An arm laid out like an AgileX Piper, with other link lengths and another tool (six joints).
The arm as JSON. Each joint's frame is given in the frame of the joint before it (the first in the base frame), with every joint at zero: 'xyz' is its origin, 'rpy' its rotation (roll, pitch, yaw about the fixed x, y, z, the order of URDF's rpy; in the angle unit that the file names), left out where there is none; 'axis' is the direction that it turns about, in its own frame. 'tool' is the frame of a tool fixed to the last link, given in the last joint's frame.
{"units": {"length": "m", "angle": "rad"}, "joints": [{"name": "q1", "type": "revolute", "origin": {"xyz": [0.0, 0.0, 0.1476]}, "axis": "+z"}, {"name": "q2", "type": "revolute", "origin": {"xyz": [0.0, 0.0, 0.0]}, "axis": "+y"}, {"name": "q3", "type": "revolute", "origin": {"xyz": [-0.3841, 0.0, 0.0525]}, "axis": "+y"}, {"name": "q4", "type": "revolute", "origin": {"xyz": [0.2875, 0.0, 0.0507]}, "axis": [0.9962, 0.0, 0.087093]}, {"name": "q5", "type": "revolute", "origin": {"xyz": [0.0, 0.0, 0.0]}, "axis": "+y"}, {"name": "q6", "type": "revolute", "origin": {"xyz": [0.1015, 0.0, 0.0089]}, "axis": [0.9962, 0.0, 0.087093]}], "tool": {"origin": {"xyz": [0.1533, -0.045, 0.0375], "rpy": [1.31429, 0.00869, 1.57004]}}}
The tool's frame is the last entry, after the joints.
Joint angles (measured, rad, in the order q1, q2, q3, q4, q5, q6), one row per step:
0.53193 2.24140 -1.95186 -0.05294 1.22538 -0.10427
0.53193 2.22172 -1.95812 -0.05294 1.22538 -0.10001
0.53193 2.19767 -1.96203 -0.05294 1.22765 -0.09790
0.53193 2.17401 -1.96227 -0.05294 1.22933 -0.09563
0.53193 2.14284 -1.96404 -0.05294 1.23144 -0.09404
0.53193 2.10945 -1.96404 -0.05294 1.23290 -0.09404
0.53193 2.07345 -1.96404 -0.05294 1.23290 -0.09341
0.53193 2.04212 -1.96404 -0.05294 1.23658 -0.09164
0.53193 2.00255 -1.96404 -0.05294 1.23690 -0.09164
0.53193 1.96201 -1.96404 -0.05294 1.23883 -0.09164
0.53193 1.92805 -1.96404 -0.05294 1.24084 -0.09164
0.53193 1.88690 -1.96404 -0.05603 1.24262 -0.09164
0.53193 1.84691 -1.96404 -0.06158 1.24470 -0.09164
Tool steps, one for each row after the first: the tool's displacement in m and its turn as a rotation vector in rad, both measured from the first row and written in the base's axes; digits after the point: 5 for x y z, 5 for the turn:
0.00152 0.00075 0.01475 0.01384 -0.02220 -0.00420
0.00171 0.00077 0.03132 0.02726 -0.04424 -0.00639
0.00085 0.00018 0.04633 0.03898 -0.06325 -0.00870
-0.00039 -0.00061 0.06661 0.05503 -0.08968 -0.01034
-0.00251 -0.00187 0.08763 0.07136 -0.11712 -0.01039
-0.00516 -0.00346 0.11034 0.08992 -0.14800 -0.01097
-0.00880 -0.00568 0.12956 0.10448 -0.17163 -0.01285
-0.01323 -0.00829 0.15415 0.12460 -0.20533 -0.01282
-0.01893 -0.01166 0.17890 0.14440 -0.23848 -0.01287
-0.02444 -0.01491 0.19935 0.16078 -0.26591 -0.01293
-0.03144 -0.01988 0.22406 0.17830 -0.30131 -0.01293
-0.03886 -0.02576 0.24780 0.19295 -0.33672 -0.01310

